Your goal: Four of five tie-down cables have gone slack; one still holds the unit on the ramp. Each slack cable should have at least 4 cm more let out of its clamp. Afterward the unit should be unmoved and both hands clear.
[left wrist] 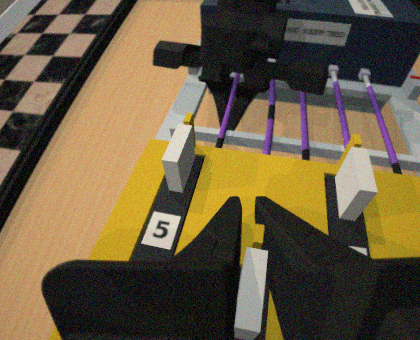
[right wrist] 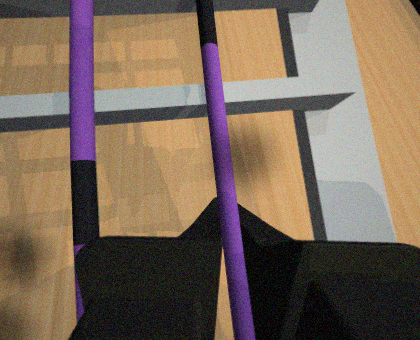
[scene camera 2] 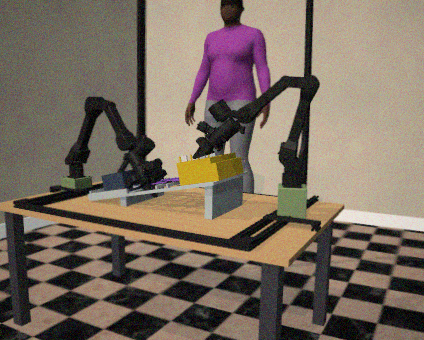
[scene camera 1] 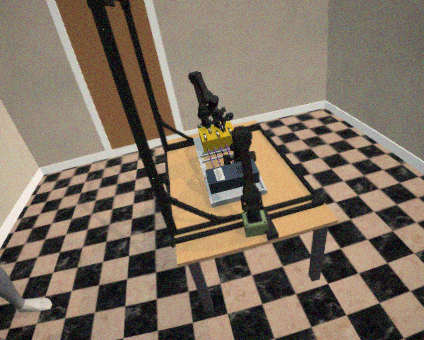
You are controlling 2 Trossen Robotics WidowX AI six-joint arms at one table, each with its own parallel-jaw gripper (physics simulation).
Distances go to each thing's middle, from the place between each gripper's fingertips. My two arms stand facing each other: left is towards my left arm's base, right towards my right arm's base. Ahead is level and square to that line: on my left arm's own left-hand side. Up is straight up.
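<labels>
Lever 5 (left wrist: 158,242): 30 mm ahead of my left hand. Grey ramp (scene camera 2: 222,196): 130 mm below my left hand, 150 mm to the right of it and 50 mm behind it. Going by their middles, the lever 5 is the nearest to my left hand of the things named here.
My right gripper is 3 cm below the grey ramp and 8 cm past it. Lever 5, measured from my right hand: 16 cm above, 14 cm to the left. By its middle, the lever 5 is nearer to my left hand than to my right gripper.
</labels>
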